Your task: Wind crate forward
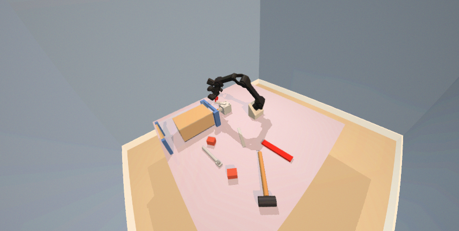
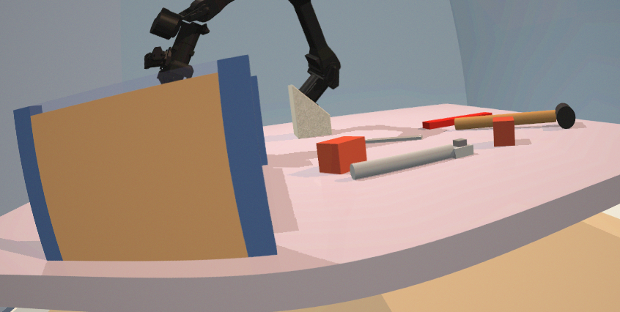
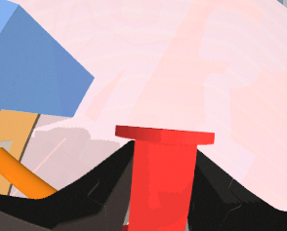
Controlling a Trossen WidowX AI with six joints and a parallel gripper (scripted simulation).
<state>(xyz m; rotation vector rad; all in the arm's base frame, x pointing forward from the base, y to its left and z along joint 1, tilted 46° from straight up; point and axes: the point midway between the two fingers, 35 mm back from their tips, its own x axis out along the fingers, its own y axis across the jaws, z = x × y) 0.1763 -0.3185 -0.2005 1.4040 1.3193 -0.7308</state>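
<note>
Right now my gripper tip is 2 cm past the pale crank arm, 5 cm to the right of it and 3 cm above it. Round my gripper tip: red knob (2 cm to the left); then pale winch (6 cm behind, 10 cm to the left, 10 cm below); then blue frame (12 cm ahead, 9 cm to the left, 3 cm below).
</note>
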